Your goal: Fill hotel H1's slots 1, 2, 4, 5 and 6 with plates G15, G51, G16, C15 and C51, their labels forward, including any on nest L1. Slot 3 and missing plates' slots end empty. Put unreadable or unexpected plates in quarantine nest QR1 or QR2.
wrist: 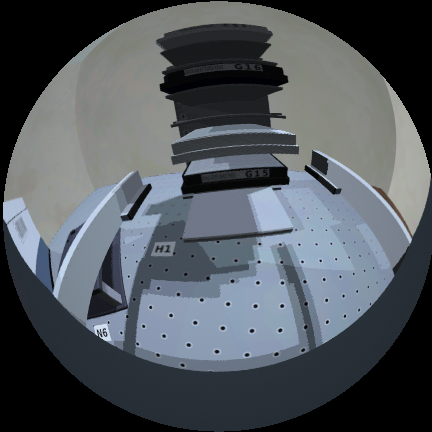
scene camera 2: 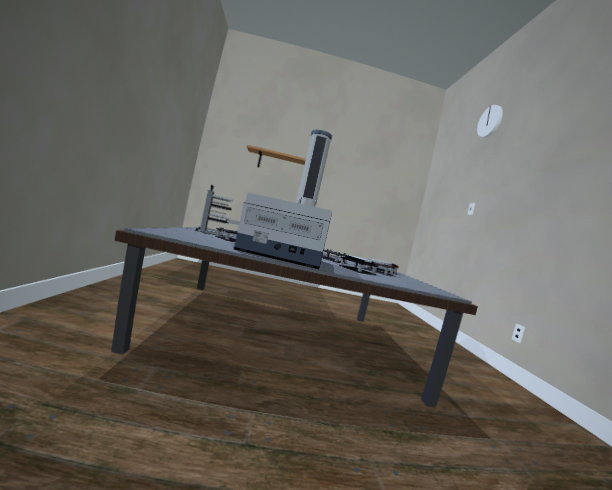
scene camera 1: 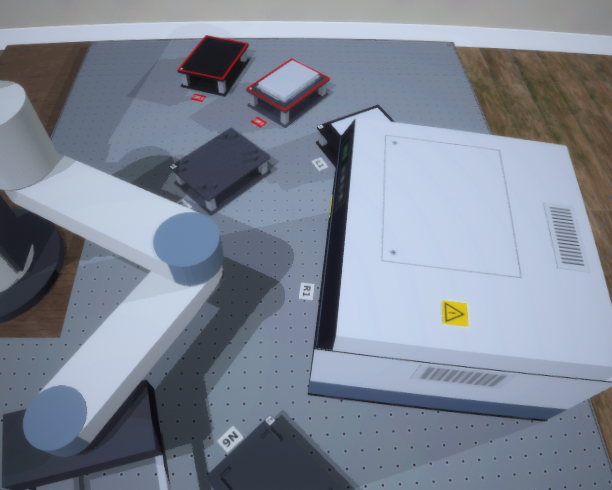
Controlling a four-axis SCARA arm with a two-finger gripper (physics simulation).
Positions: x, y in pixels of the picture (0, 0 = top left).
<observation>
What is my gripper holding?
Nothing.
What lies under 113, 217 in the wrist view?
My gripper.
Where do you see a pale plate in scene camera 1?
At 288, 81
</observation>
